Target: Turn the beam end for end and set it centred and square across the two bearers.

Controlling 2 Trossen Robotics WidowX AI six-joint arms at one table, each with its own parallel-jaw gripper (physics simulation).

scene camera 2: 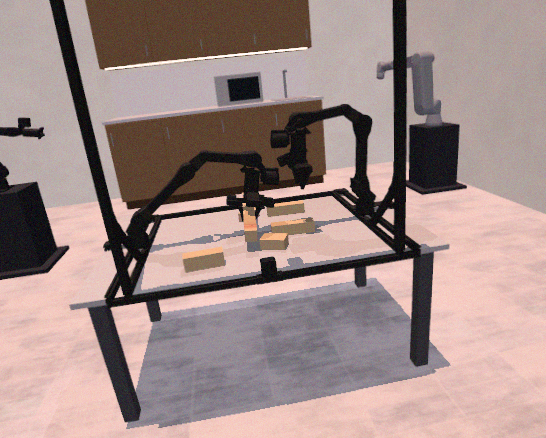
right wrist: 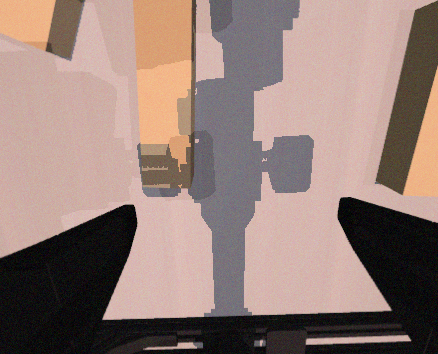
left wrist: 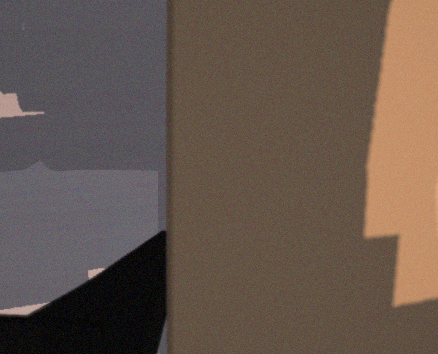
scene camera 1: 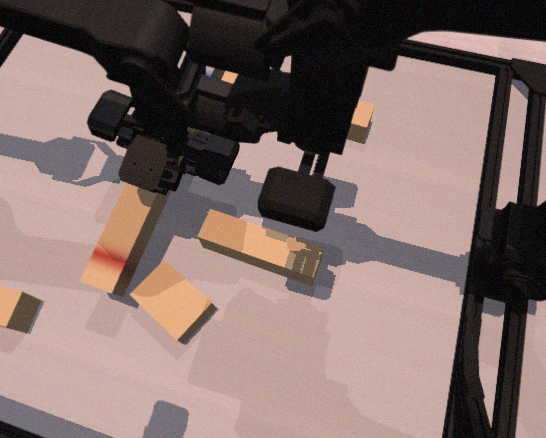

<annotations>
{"left gripper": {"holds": "long beam"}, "right gripper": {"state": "open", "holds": null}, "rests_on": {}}
</annotations>
